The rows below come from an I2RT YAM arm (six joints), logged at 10 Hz.
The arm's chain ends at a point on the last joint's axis. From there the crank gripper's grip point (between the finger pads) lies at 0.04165 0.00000 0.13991 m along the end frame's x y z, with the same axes.
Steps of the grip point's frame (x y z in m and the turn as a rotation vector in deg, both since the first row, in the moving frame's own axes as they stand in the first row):
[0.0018, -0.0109, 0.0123, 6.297, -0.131, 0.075]
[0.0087, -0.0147, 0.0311, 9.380, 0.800, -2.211]
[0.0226, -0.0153, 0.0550, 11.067, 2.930, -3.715]
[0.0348, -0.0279, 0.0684, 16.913, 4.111, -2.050]
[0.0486, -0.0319, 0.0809, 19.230, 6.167, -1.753]
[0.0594, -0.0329, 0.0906, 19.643, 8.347, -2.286]
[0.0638, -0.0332, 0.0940, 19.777, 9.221, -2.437]
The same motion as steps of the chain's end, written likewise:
[0.0021, 0.0044, 0.0130, 6.297, -0.131, 0.075]
[0.0072, 0.0097, 0.0337, 9.380, 0.800, -2.211]
[0.0165, 0.0142, 0.0602, 11.067, 2.930, -3.715]
[0.0258, 0.0140, 0.0780, 16.913, 4.111, -2.050]
[0.0348, 0.0148, 0.0941, 19.230, 6.167, -1.753]
[0.0409, 0.0149, 0.1064, 19.643, 8.347, -2.286]
[0.0434, 0.0150, 0.1109, 19.777, 9.221, -2.437]

